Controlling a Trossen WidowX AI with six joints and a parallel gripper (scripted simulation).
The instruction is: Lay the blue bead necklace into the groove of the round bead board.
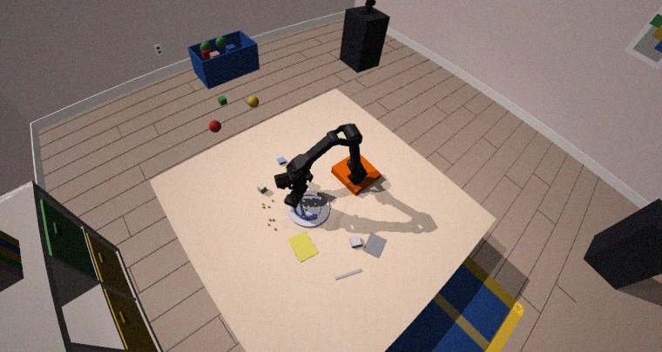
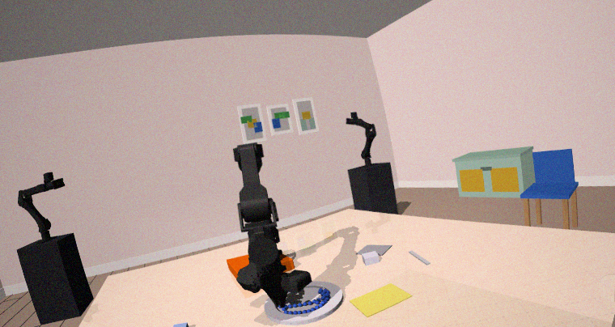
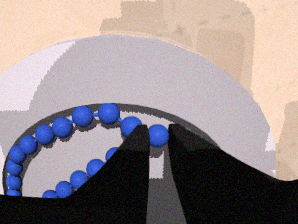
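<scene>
My gripper tip is 1 cm past the round bead board, 6 cm to the right of it and 1 cm above it. Also, from my gripper tip: yellow sheet 12 cm ahead, 21 cm to the left, 2 cm below; then pale cube 12 cm ahead, 15 cm to the right; then blue cube 5 cm behind, 25 cm to the right, 1 cm below.
</scene>
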